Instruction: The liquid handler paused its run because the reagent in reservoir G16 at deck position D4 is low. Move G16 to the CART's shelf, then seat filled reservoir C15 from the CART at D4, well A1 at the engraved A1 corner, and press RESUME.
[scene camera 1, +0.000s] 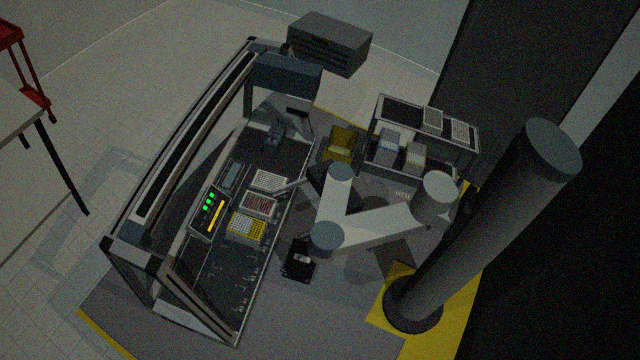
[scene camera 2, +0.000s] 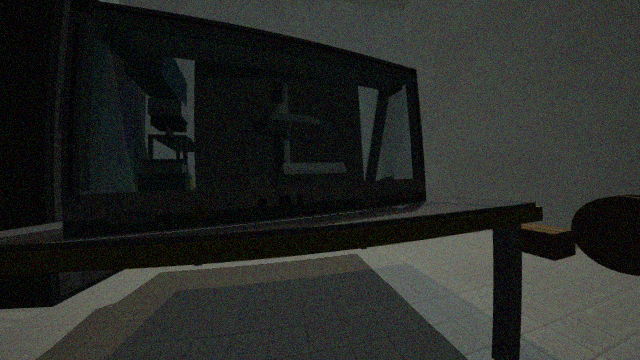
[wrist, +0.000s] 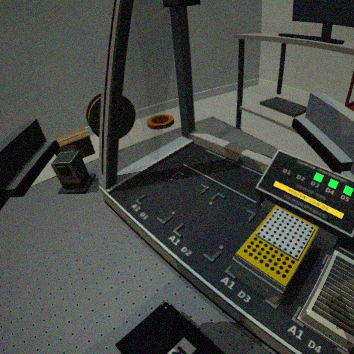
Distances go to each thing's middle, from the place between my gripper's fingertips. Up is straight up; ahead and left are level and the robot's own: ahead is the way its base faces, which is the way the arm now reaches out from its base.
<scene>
The reddish ribbed reservoir (scene camera 1: 263, 207) is 18 cm ahead of my hand, 14 cm to the right of it and 27 cm below it.
</scene>
